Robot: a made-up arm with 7 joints. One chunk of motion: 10 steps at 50 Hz.
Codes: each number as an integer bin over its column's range. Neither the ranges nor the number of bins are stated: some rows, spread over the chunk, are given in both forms.
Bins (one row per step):
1: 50 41 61 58 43 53
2: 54 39 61 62 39 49
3: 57 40 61 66 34 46
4: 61 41 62 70 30 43
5: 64 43 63 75 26 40
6: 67 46 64 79 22 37
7: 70 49 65 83 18 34
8: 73 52 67 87 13 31
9: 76 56 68 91 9 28
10: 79 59 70 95 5 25
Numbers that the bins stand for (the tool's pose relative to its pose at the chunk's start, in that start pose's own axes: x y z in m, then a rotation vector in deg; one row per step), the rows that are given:
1: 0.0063 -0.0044 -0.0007 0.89 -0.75 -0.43
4: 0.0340 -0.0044 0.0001 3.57 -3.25 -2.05
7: 0.0568 0.0044 0.0025 6.46 -5.56 -3.51
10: 0.0795 0.0156 0.0066 9.14 -8.07 -4.97
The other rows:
2: 0.0164 -0.0067 -0.0007 1.79 -1.52 -1.08
3: 0.0239 -0.0056 -0.0007 2.68 -2.48 -1.56
5: 0.0416 -0.0022 0.0009 4.68 -4.02 -2.54
6: 0.0492 0.0011 0.0017 5.57 -4.79 -3.02
8: 0.0643 0.0078 0.0041 7.36 -6.53 -3.99
9: 0.0719 0.0122 0.0049 8.25 -7.30 -4.48

